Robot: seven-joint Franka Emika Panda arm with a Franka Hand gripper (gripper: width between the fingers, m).
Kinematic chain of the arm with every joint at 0, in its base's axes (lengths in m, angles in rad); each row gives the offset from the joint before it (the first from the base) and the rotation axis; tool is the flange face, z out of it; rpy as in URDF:
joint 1: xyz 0 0 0.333 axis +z
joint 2: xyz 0 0 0 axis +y
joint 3: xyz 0 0 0.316 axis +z
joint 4: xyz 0.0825 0 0 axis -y
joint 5: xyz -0.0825 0 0.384 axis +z
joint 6: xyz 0 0 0 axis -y
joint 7: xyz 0.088 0 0 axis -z
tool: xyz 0 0 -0.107 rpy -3.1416 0 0
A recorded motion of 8 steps. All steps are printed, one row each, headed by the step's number.
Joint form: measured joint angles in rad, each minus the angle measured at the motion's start. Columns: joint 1, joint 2, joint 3, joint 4, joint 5, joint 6, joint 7.
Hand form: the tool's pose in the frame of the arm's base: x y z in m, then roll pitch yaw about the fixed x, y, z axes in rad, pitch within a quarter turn. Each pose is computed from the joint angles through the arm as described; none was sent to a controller.
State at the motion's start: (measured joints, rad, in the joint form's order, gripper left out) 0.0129 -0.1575 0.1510 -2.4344 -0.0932 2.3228 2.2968
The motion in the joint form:
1: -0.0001 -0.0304 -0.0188 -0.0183 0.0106 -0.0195 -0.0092
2: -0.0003 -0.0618 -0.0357 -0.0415 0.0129 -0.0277 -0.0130
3: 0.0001 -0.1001 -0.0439 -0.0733 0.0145 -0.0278 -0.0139
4: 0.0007 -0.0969 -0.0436 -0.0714 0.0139 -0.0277 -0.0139
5: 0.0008 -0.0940 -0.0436 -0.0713 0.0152 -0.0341 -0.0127
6: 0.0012 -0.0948 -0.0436 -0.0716 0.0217 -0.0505 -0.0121
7: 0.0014 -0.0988 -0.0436 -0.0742 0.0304 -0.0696 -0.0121
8: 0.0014 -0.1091 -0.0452 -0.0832 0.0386 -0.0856 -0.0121
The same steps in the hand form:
1: 0.4575 0.0650 0.3725 -3.0582 -0.0441 -2.0921
2: 0.4499 0.0559 0.3760 -3.0588 -0.0435 -2.1078
3: 0.4397 0.0510 0.3790 -3.0531 -0.0404 -2.1166
4: 0.4404 0.0515 0.3785 -3.0540 -0.0413 -2.1152
5: 0.4399 0.0514 0.3767 -3.0617 -0.0460 -2.1174
6: 0.4380 0.0513 0.3754 -3.0767 -0.0524 -2.1223
7: 0.4351 0.0511 0.3743 -3.0938 -0.0590 -2.1283
8: 0.4305 0.0498 0.3734 -3.1083 -0.0641 -2.1355

